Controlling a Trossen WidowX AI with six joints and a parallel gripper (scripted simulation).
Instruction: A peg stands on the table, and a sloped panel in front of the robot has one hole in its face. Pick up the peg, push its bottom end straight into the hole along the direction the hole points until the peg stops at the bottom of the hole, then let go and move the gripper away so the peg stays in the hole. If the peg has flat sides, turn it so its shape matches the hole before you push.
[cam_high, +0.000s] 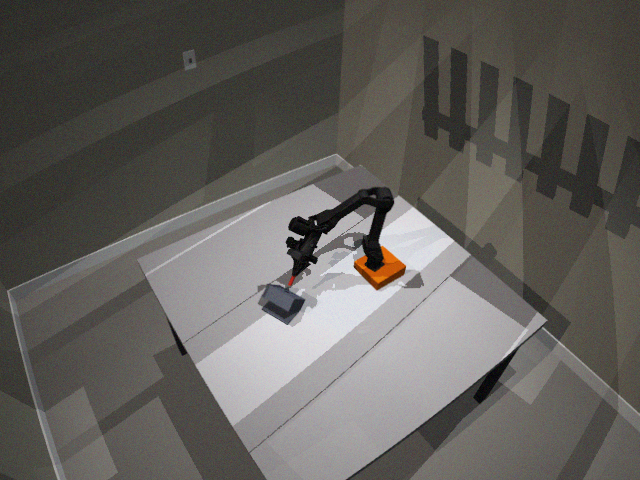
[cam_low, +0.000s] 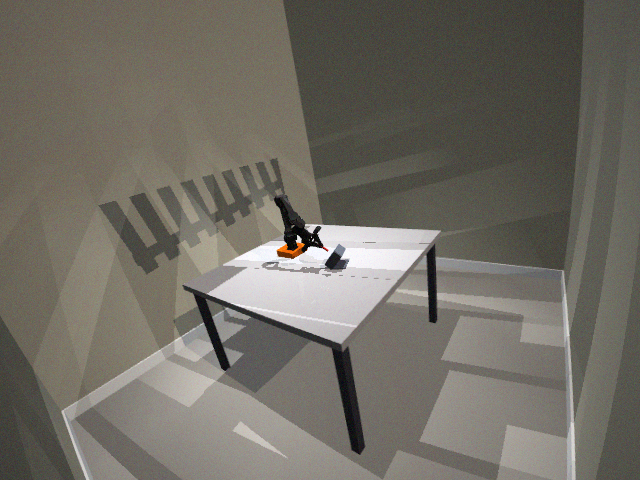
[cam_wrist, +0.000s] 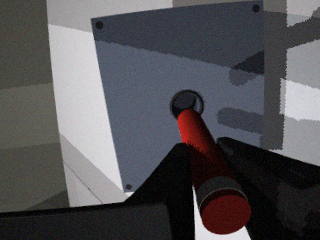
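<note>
The grey sloped panel is 70 mm below my gripper tip, 70 mm ahead of it and 20 mm to the left of it. Also, from my gripper tip: red peg: 10 mm behind, 10 mm above.
</note>
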